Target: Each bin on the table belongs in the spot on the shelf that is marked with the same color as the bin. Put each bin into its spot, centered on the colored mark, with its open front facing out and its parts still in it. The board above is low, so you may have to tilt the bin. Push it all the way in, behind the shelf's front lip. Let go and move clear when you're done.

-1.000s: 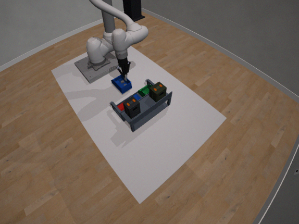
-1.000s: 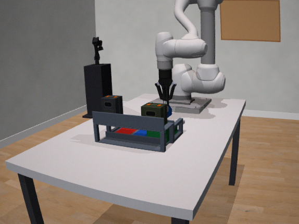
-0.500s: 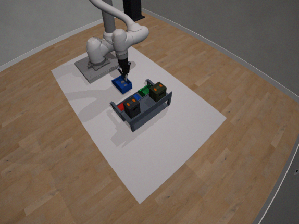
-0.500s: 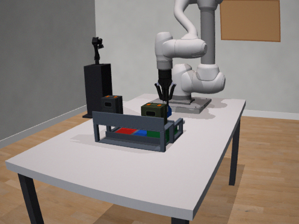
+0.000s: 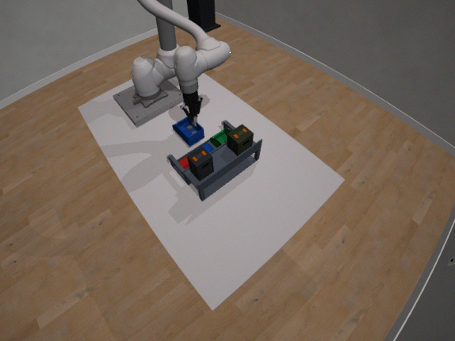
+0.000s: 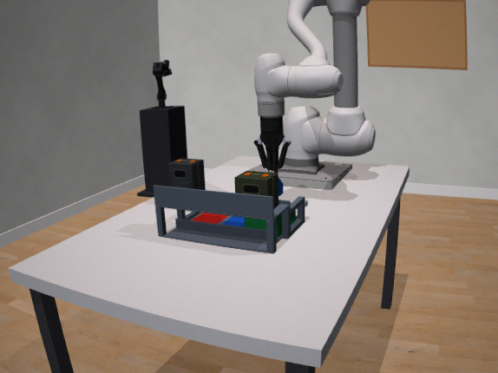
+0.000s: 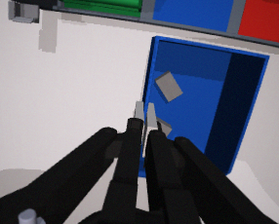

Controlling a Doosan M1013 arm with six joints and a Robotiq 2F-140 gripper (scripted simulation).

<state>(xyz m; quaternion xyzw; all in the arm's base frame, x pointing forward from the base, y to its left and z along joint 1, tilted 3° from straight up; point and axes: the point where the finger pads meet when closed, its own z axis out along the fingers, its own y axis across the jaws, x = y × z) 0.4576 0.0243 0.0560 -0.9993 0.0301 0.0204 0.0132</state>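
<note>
Now: hand 1 cm past the blue bin, 5 cm to the left of it and 4 cm above it. Round my hand: green bin (20 cm ahead, 6 cm to the left, 6 cm below); red mark (18 cm ahead, 17 cm to the right, 10 cm below); blue mark (19 cm ahead, 6 cm to the right, 10 cm below).
</note>
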